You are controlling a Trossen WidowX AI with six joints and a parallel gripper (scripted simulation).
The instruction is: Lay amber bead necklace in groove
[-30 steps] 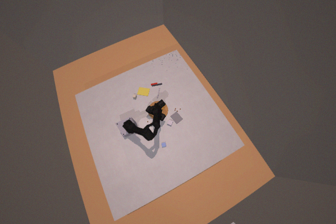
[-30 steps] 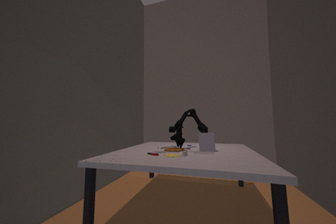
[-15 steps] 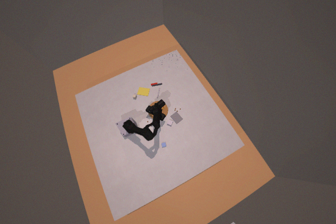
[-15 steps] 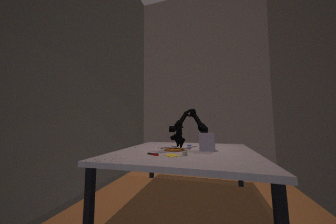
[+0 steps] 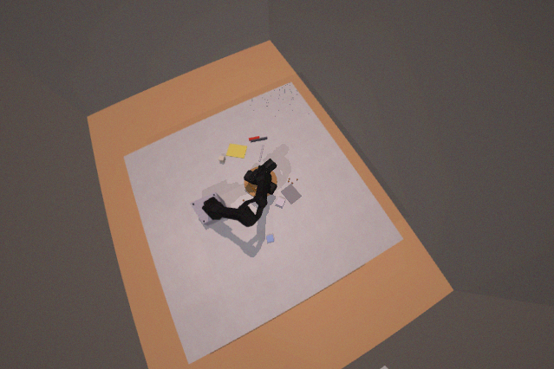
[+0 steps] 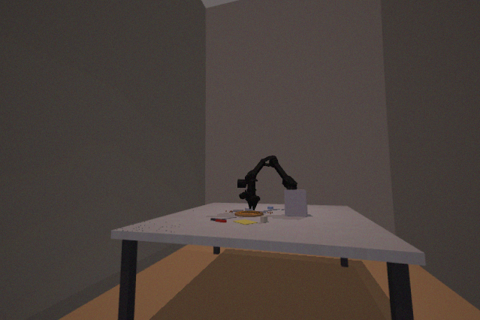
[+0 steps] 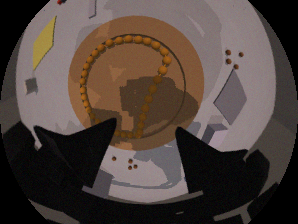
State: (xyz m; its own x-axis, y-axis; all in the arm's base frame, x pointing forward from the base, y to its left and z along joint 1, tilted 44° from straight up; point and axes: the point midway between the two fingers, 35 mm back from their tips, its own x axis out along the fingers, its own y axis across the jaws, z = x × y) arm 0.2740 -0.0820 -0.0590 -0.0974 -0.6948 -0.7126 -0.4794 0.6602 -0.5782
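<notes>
Now: the round bead board 4 cm to the left of my gripper tip, 2 cm below it and 1 cm ahead of it. Also, from my gripper tip: blue cube: 28 cm to the right, 11 cm behind, 2 cm below; thin grey bar: 21 cm to the left, 12 cm ahead, 3 cm below; grey square plate: 13 cm ahead, 12 cm to the right, 3 cm below.
</notes>
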